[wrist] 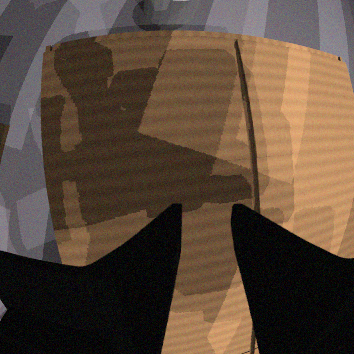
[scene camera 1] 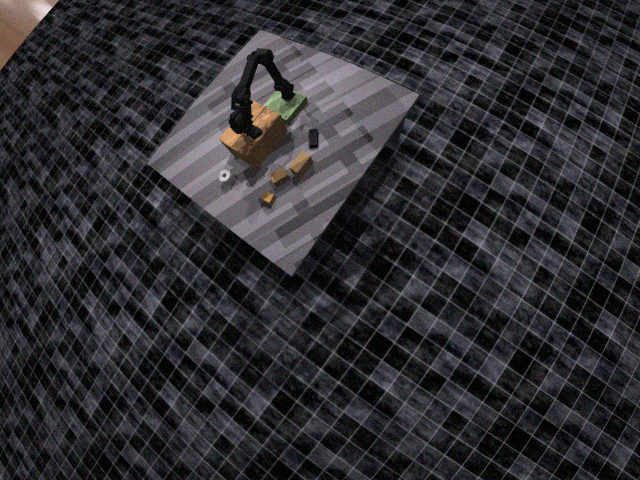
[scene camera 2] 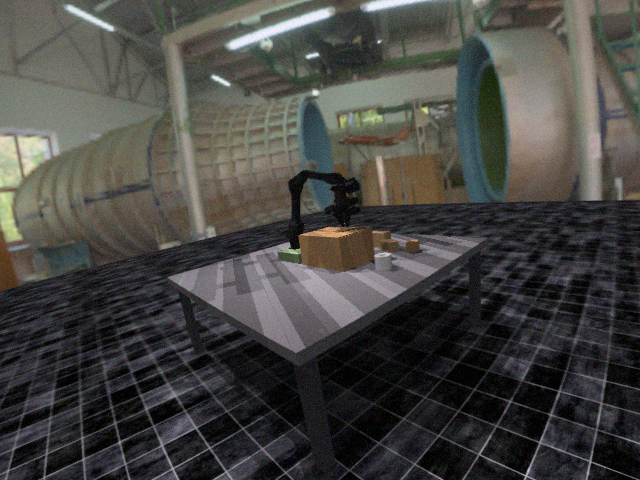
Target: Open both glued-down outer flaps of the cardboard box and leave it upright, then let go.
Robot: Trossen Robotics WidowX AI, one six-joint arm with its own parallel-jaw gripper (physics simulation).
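Seen in the pictures: gripper, fingertip midpoint: (wrist: 206,212) (scene camera 1: 246,134) (scene camera 2: 345,227); arm's base, origin of the base link: (scene camera 1: 288,96) (scene camera 2: 296,247).
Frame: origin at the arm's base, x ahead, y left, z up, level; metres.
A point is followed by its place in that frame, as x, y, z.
The cardboard box (scene camera 1: 271,144) @[0.315, 0.124, -0.010] (scene camera 2: 330,250) @[0.414, -0.095, 0.042] (wrist: 195,100) @[0.433, 0.044, 0.104] stands upright on the table. Its two outer flaps lie flat over the top. In the wrist view a narrow dark seam (wrist: 247,105) @[0.431, 0.013, 0.101] runs between the left flap (wrist: 125,165) @[0.404, 0.082, 0.104] and the right flap (wrist: 305,130) @[0.415, -0.027, 0.104]. My gripper (scene camera 1: 256,133) @[0.379, 0.049, 0.119] (scene camera 2: 344,225) @[0.379, 0.049, 0.119] (wrist: 206,212) @[0.379, 0.049, 0.119] points down at the box top, with its fingers a small distance apart and no object between them. The left finger is over the left flap, and the right fingertip is close beside the seam. Whether the tips touch the cardboard cannot be told.
A green block (scene camera 1: 276,105) @[0.092, -0.021, 0.000] (scene camera 2: 288,255) @[0.059, -0.097, -0.015] stands beside the box, near the arm's base. A white roll (scene camera 1: 220,177) @[0.642, 0.004, 0.009] (scene camera 2: 383,261) @[0.643, -0.009, -0.010], several small brown blocks (scene camera 1: 300,163) @[0.332, 0.364, 0.028] (scene camera 2: 412,245) @[0.591, 0.288, -0.017] and a black object (scene camera 1: 313,138) @[0.153, 0.306, -0.020] are on the striped table (scene camera 1: 382,98) @[-0.314, 0.470, -0.052] (scene camera 2: 237,304) @[0.397, -0.571, -0.051].
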